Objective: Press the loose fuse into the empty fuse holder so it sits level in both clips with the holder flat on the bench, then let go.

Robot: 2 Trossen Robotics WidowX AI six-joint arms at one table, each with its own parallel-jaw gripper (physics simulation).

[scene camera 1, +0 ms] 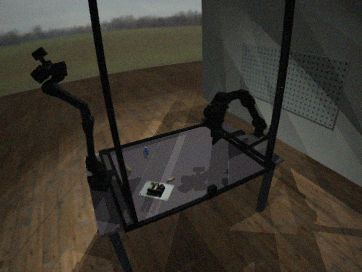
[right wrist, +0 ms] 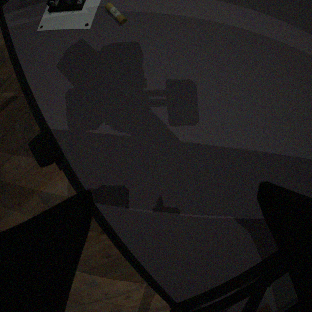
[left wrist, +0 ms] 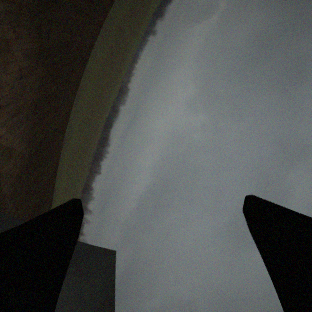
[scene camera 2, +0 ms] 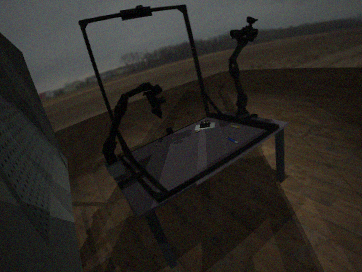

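Pixels of known places: left gripper, fingertip midpoint: (scene camera 1: 52, 61) (left wrist: 165, 207) (scene camera 2: 257, 25); right gripper, fingertip midpoint: (scene camera 1: 212, 140) (right wrist: 177, 195) (scene camera 2: 161, 116); left arm's base, origin of the base link: (scene camera 1: 100, 178) (scene camera 2: 242, 112); right arm's base, origin of the base link: (scene camera 1: 258, 134) (right wrist: 295, 308) (scene camera 2: 112, 161).
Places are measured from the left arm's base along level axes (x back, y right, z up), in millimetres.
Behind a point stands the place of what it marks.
A black fuse holder block (scene camera 1: 156, 189) {x -339, y 2, z -41 mm} (scene camera 2: 205, 124) {x -330, y -25, z -28 mm} (right wrist: 66, 5) {x -376, y -1, z -36 mm} sits on a white plate (scene camera 1: 166, 194) {x -400, y 25, z -51 mm} (right wrist: 62, 23) {x -410, y 7, z -51 mm} on the table; its clips are too dark to make out. A small yellow fuse with a pale middle band (scene camera 1: 171, 179) {x -406, y -95, z -44 mm} (right wrist: 116, 13) {x -408, y -103, z -39 mm} lies on the table close beside the plate, apart from it. My left gripper (scene camera 1: 49, 71) (scene camera 2: 244, 34) (left wrist: 165, 207) {x 195, y -111, z 667 mm} is raised high, facing the sky, open and empty. My right gripper (scene camera 1: 215, 141) {x -635, y -202, z 169 mm} (scene camera 2: 159, 116) {x -635, y -202, z 169 mm} (right wrist: 177, 195) {x -635, y -202, z 169 mm} points down above the table, open and empty, well away from the fuse and holder.
Another small yellow piece (scene camera 1: 128, 169) {x -120, y -145, z -31 mm} (scene camera 2: 235, 126) {x -103, y -178, z -38 mm} and a blue piece (scene camera 1: 146, 150) {x -168, y -390, z -42 mm} (scene camera 2: 232, 140) {x -169, y -399, z -43 mm} lie on the table. A black frame with tall posts (scene camera 1: 106, 80) {x -304, y 249, z 635 mm} (scene camera 2: 195, 57) {x -290, y 225, z 521 mm} stands around the table. A pegboard (scene camera 1: 300, 85) {x -1287, y -720, z 368 mm} is on the wall behind in scene camera 1.
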